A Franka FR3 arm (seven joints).
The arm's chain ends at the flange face. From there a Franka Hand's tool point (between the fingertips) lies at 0.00 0.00 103.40 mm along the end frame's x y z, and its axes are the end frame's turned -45 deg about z.
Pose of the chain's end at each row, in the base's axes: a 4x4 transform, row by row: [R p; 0 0 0 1], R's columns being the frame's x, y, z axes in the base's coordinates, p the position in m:
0.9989, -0.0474, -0.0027, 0.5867; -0.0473, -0.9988, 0.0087, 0.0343; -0.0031, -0.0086, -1.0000, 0.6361; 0, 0, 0, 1
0.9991, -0.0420, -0.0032, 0.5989; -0.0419, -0.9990, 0.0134, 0.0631; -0.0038, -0.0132, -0.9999, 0.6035; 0, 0, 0, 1
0.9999, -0.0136, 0.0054, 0.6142; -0.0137, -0.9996, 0.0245, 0.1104; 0.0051, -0.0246, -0.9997, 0.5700; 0, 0, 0, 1
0.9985, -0.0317, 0.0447, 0.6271; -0.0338, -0.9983, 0.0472, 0.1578; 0.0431, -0.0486, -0.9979, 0.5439; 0, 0, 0, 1
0.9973, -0.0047, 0.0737, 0.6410; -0.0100, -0.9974, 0.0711, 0.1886; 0.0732, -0.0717, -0.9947, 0.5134; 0, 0, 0, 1
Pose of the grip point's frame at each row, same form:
0.7398, 0.6728, -0.0027, 0.5864; 0.6728, -0.7397, 0.0087, 0.0352; 0.0039, -0.0083, -1.0000, 0.5327; 0, 0, 0, 1
0.7362, 0.6768, -0.0032, 0.5986; 0.6768, -0.7360, 0.0134, 0.0645; 0.0066, -0.0120, -0.9999, 0.5001; 0, 0, 0, 1
0.7167, 0.6974, 0.0054, 0.6148; 0.6971, -0.7165, 0.0245, 0.1129; 0.0210, -0.0138, -0.9997, 0.4666; 0, 0, 0, 1
0.7285, 0.6836, 0.0447, 0.6317; 0.6820, -0.7298, 0.0472, 0.1627; 0.0648, -0.0039, -0.9979, 0.4407; 0, 0, 0, 1
0.7085, 0.7019, 0.0737, 0.6486; 0.6982, -0.7123, 0.0711, 0.1960; 0.1025, 0.0011, -0.9947, 0.4105; 0, 0, 0, 1

